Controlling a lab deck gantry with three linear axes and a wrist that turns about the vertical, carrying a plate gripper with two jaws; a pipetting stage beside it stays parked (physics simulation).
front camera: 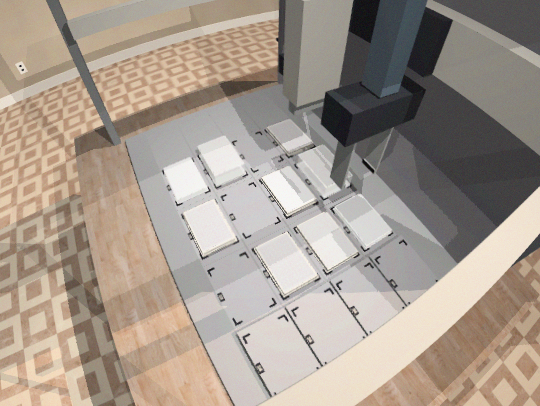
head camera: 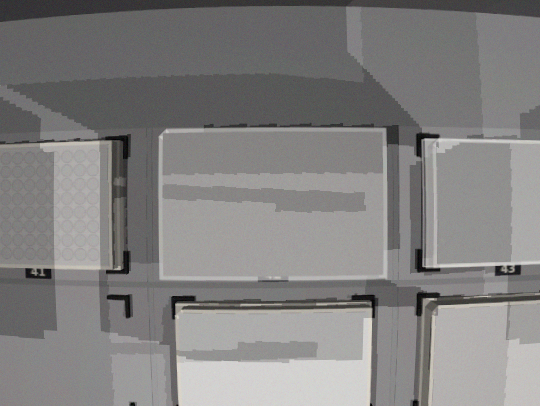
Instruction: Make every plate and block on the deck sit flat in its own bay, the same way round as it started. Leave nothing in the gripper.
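Places are measured from the robot's base along level axes (x ahead, y left, z up), in metres.
Pixels of known places: gripper, fingertip midpoint: point(front camera: 353, 174); robot's base at its link origin: point(front camera: 163, 171).
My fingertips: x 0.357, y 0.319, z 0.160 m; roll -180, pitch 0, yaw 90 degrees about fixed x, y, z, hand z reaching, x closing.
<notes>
For each thing: its top centre in the pictures, then the offset to it from my fingertips. Level surfaces: height alone.
- plate with round wells, top centre: point(head camera: 23, 205) point(front camera: 289, 134) 0.045 m left, 0.293 m back, 0.146 m down
- clear-topped block at its top centre: point(head camera: 522, 202) point(front camera: 363, 218) 0.045 m left, 0.035 m ahead, 0.146 m down
- low white block at its top centre: point(front camera: 184, 177) 0.276 m right, 0.293 m back, 0.146 m down
- grey deck at its surface level: 0.160 m down
My gripper point(front camera: 356, 172) is open and empty. In the front view its near jaw passes in front of the right part of the thick, clear-edged block point(front camera: 319, 172) point(head camera: 272, 235) in bay 42. That block looks level and hides its bay's corner marks in the head view. A plate with round wells point(front camera: 289, 135) point(head camera: 75, 200) lies in bay 41, and a clear-topped block point(front camera: 362, 220) point(head camera: 475, 200) in bay 43. White plates point(front camera: 289, 191) point(front camera: 327, 242) point(front camera: 286, 264) point(front camera: 210, 227) lie flat. A low white block point(front camera: 186, 180) and a taller one point(front camera: 221, 160) stand at the left.
The grey deck point(front camera: 175, 240) has black corner marks and small bay labels. The parked pipetting stage point(front camera: 317, 55) stands behind the deck, left of the gantry's blue column point(front camera: 392, 45). A pale curved rail point(front camera: 400, 332) crosses the foreground, and a grey post point(front camera: 92, 82) stands at the left.
</notes>
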